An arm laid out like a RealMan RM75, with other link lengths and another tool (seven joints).
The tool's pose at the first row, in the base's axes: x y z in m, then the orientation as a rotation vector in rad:
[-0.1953, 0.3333, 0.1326, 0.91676, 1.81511, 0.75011]
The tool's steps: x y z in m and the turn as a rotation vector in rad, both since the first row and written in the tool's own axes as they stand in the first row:
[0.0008, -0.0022, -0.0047, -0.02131, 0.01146, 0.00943]
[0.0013, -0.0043, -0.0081, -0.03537, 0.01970, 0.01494]
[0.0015, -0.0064, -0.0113, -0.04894, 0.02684, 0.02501]
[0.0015, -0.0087, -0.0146, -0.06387, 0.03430, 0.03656]
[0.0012, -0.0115, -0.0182, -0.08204, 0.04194, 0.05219]
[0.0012, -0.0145, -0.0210, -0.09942, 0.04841, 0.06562]
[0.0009, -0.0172, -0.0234, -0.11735, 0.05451, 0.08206]
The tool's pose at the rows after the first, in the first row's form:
[-0.2004, 0.3323, 0.1322, 0.90942, 1.81062, 0.78066]
[-0.2043, 0.3313, 0.1316, 0.90365, 1.80835, 0.80073]
[-0.2078, 0.3300, 0.1310, 0.90281, 1.80373, 0.82259]
[-0.2115, 0.3284, 0.1304, 0.90237, 1.79798, 0.84668]
[-0.2155, 0.3263, 0.1296, 0.90358, 1.78899, 0.87608]
[-0.2189, 0.3244, 0.1283, 0.90336, 1.77999, 0.90269]
[-0.2217, 0.3225, 0.1271, 0.90566, 1.76907, 0.93136]

